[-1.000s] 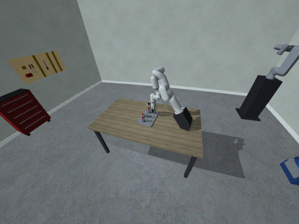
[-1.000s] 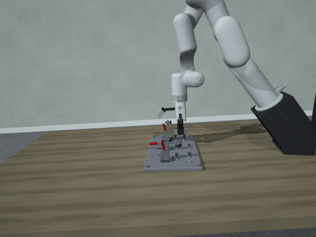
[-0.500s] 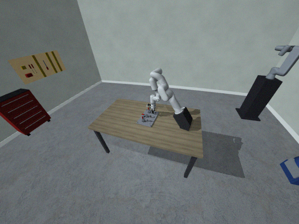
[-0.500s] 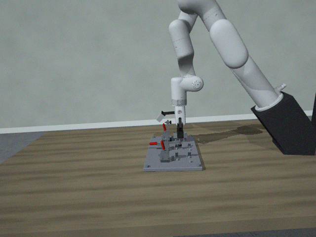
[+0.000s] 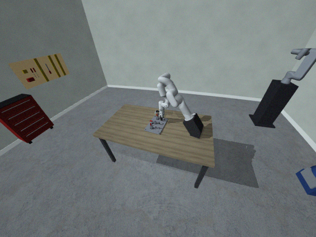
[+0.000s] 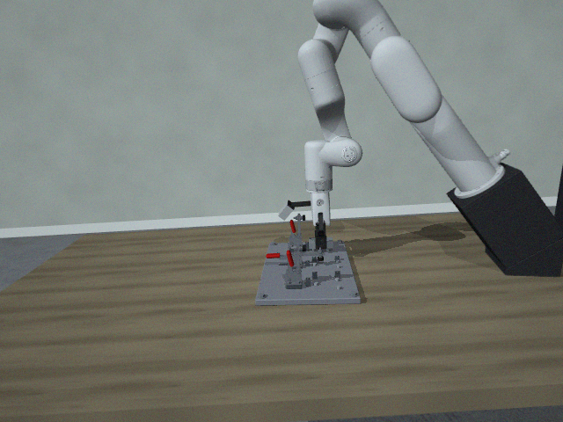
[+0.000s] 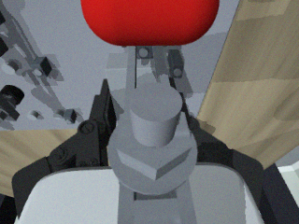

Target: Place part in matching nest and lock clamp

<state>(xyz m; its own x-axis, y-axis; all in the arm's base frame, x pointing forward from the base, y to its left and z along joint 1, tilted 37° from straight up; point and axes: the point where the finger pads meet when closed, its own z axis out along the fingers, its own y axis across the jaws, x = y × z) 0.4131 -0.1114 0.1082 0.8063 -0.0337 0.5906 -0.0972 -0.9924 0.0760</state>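
Now: the flat grey block 10 mm below my hand. Round my hand: grey fixture plate 60 mm ahead, 100 mm to the left, 40 mm below.
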